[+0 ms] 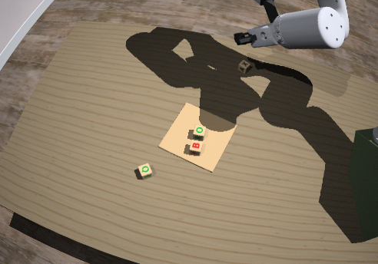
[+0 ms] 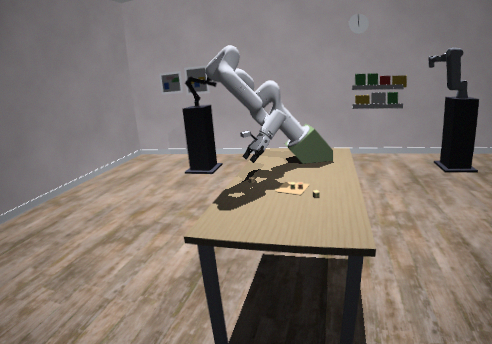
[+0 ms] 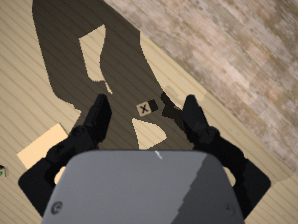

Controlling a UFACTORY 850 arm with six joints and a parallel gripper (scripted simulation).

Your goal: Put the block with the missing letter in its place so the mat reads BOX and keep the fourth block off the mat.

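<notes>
Now: hand 10 mm to the right of the x block and 130 mm above it. The rest, counted from my hand: tan mat: 90 mm ahead, 250 mm to the left, 140 mm below; green O block: 180 mm ahead, 370 mm to the left, 130 mm below.
</notes>
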